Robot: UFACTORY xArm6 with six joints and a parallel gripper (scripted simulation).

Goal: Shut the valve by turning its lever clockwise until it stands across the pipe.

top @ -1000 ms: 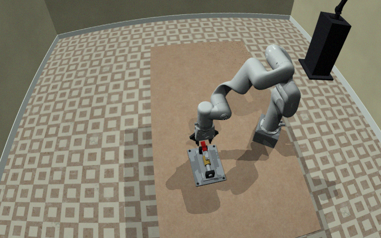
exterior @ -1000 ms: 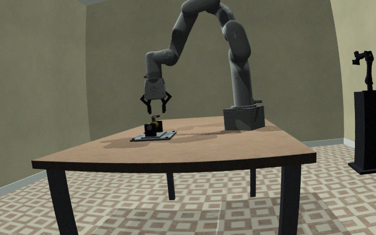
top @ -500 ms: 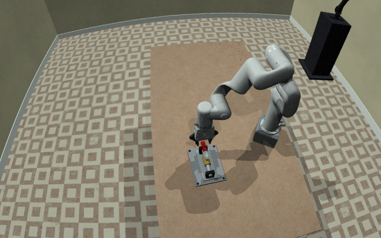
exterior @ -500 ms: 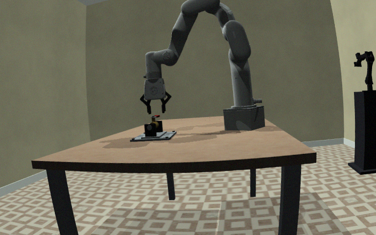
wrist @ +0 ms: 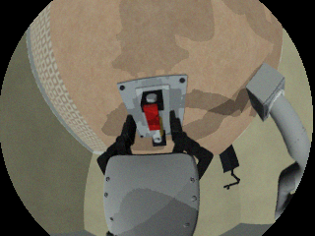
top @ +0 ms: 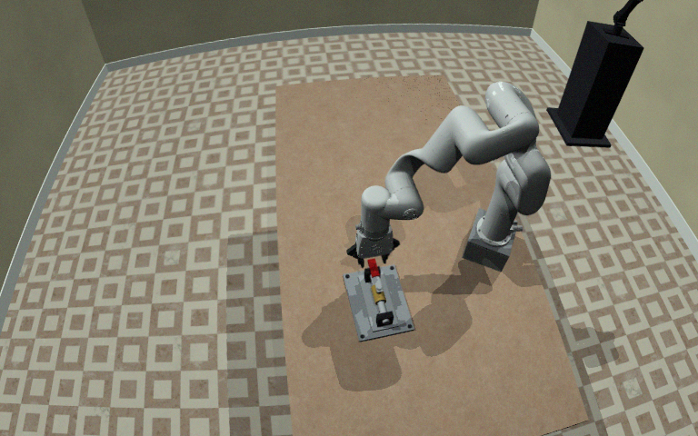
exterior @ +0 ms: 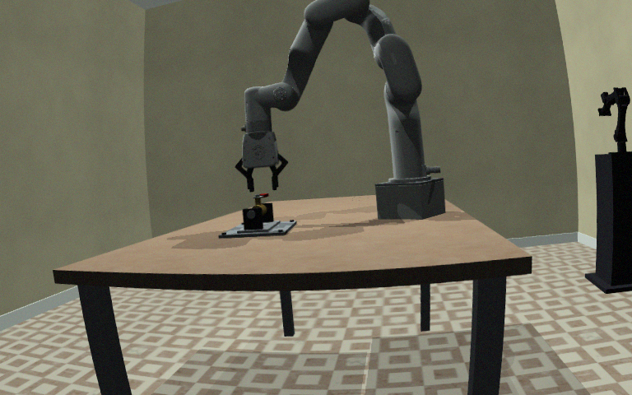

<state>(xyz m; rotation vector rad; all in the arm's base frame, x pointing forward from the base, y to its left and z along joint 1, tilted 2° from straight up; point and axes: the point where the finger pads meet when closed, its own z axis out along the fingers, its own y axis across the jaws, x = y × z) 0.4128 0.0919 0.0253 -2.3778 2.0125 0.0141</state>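
Right now the red lever is 10 mm behind my hand, 50 mm to the left of it and 30 mm below it. Round my hand: base plate 10 mm behind, 90 mm to the left, 110 mm below.
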